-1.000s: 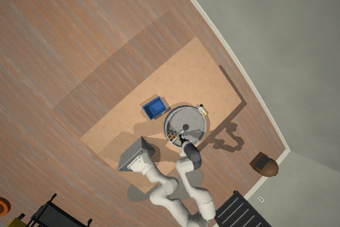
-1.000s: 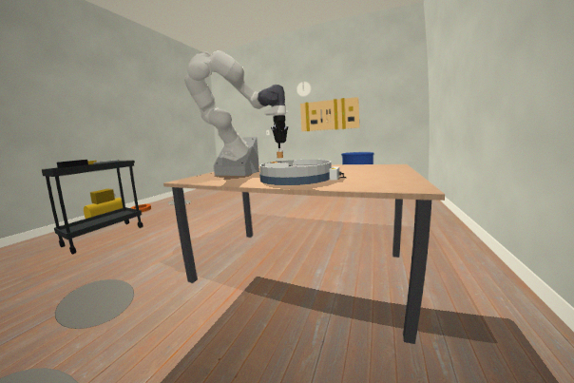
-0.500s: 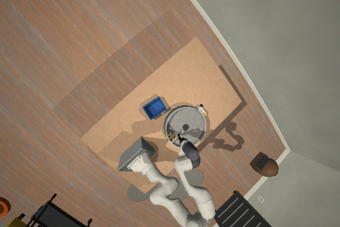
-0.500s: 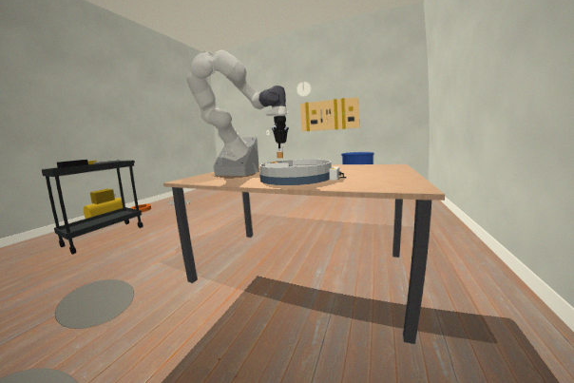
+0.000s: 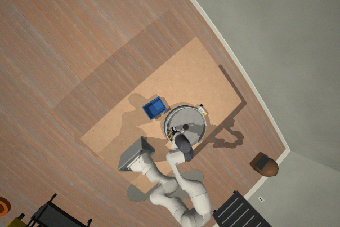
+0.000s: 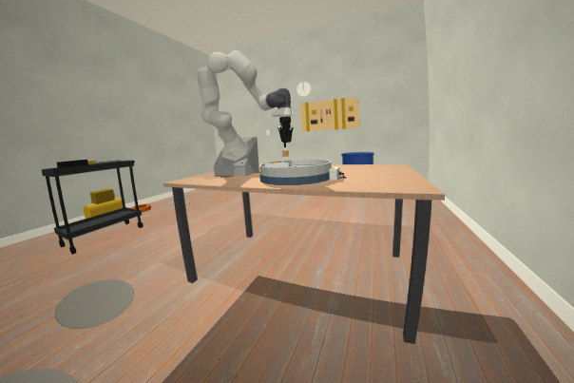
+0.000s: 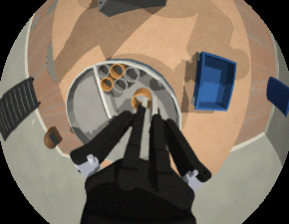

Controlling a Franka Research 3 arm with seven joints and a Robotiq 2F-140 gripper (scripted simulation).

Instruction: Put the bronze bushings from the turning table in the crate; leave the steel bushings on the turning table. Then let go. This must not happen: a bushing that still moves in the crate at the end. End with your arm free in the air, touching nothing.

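Now: hand 1 cm past the blue crate, 22 cm to the right of it and 16 cm above it. The rest, counted from my hand: grey turning table: 11 cm ahead, 13 cm to the right, 13 cm below.
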